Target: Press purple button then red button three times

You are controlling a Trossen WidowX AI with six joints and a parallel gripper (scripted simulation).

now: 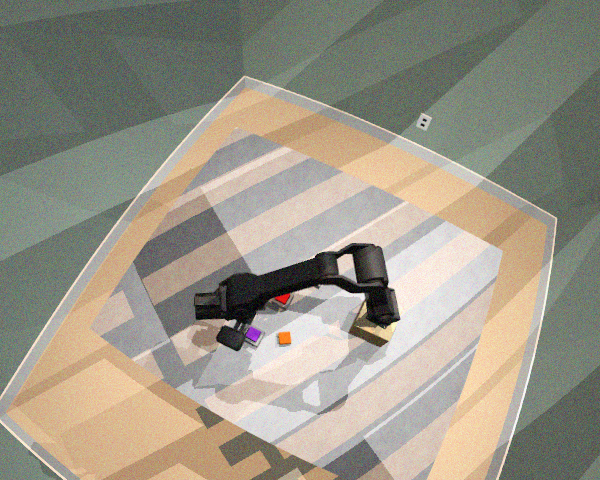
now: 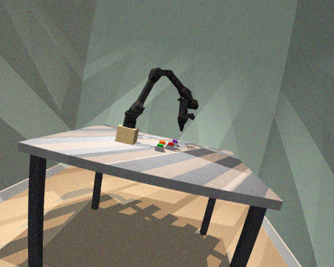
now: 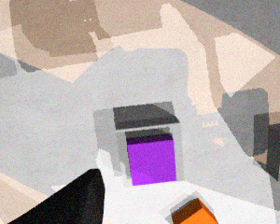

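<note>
Right now my gripper tip is 30 mm past the purple button, 20 mm to the right of it and 80 mm above it. Round my gripper tip: small orange block: 110 mm behind, 30 mm to the right, 100 mm below; green button: 90 mm behind, 230 mm to the right, 80 mm below; red button: 40 mm behind, 120 mm to the right, 80 mm below.
</note>
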